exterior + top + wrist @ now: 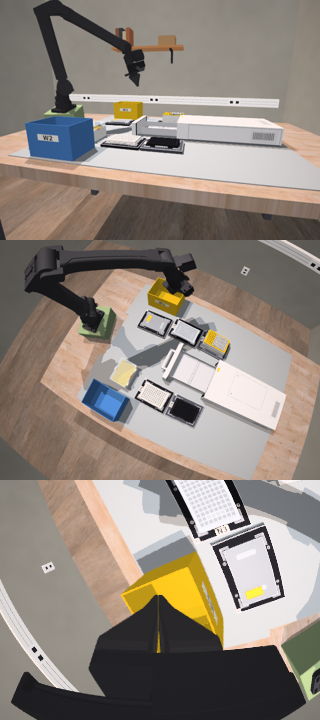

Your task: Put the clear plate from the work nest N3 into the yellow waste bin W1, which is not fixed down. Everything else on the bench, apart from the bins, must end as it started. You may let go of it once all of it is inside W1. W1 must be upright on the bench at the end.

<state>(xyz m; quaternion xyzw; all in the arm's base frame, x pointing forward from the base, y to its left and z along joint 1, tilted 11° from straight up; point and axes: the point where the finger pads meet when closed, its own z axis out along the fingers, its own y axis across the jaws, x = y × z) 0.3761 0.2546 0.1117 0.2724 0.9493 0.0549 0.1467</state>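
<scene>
My hand is 8 cm short of the clear plate, 8 cm to the left of it and 23 cm above it. The rest, counted from my hand: yellow bin W1: 9 cm behind, 7 cm to the left, 21 cm below; then black work nest N3: 8 cm ahead, 8 cm to the right, 24 cm below; then label n1: 18 cm ahead, 8 cm to the right, 23 cm below.
</scene>
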